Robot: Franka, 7 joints.
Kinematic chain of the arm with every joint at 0, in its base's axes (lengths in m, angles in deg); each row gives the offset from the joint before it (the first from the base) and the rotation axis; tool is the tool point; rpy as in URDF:
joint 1: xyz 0 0 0.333 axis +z
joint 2: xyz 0 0 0 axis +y
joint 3: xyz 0 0 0.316 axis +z
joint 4: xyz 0.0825 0 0 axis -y
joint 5: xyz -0.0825 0 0.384 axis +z
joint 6: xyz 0 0 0 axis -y
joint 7: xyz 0.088 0 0 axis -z
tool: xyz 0 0 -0.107 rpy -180 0 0
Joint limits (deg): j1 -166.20..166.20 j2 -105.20..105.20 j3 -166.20..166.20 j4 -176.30..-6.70 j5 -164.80..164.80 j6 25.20..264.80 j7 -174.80..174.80
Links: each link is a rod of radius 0.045 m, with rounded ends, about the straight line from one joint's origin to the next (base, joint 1, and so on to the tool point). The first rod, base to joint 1, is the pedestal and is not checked.
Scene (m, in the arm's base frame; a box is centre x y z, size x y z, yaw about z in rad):
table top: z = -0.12
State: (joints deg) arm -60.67 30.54 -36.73 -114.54 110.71 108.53 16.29
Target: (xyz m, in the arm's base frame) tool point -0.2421 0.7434 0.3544
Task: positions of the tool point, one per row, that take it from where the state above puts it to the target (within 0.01 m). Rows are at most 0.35 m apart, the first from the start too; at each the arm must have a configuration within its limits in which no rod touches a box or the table.
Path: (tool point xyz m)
1: -0.1900 -0.6119 0.4453
2: -0.3875 -0.4796 0.6115
3: -0.5343 -0.2411 0.7175
4: -0.5945 0.0576 0.7421
5: -0.5546 0.3567 0.6802
6: -0.4263 0.5990 0.5429
7: -0.2421 0.7434 0.3545

